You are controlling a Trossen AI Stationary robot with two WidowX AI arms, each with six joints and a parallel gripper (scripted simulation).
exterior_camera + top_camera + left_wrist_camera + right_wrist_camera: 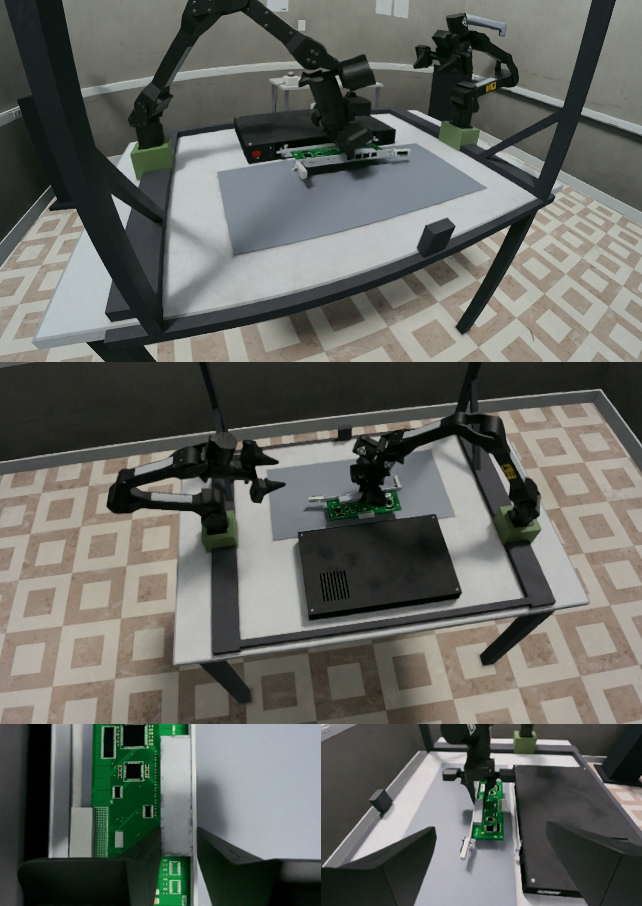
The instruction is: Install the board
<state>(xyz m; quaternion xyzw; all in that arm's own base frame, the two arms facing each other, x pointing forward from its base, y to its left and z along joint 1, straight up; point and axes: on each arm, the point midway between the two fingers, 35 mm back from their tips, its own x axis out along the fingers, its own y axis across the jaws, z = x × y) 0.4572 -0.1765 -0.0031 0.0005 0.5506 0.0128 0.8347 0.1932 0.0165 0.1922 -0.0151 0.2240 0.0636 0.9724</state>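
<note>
The grey mat lies 50 mm behind my left hand, 20 mm to the right of it and 80 mm below it. Round my left hand: black enclosure: 220 mm ahead, 20 mm to the left, 40 mm below.
</note>
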